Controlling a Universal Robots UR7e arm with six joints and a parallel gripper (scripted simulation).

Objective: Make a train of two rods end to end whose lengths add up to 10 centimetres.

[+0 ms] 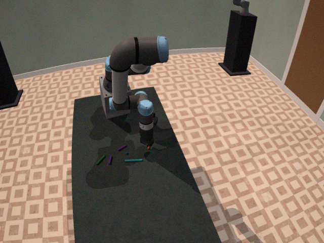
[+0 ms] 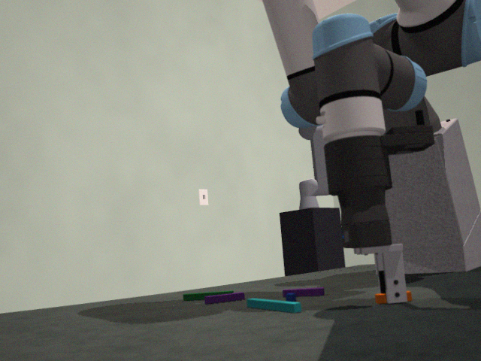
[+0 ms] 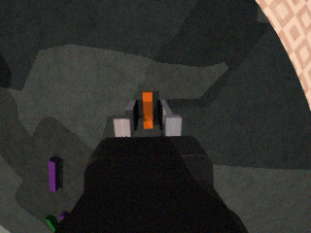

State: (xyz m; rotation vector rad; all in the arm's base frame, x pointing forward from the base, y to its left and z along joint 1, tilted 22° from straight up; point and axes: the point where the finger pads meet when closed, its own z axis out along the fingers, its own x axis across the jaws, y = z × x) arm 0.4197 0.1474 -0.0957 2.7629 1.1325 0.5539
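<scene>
Now: hand 10 mm above the orange rod. The rest, counted from my hand: purple rod 50 mm ahead, 250 mm to the right, 10 mm below; then turquoise rod 80 mm ahead, 120 mm to the right, 10 mm below; then small blue rod 20 mm ahead, 140 mm to the right, 10 mm below.
</scene>
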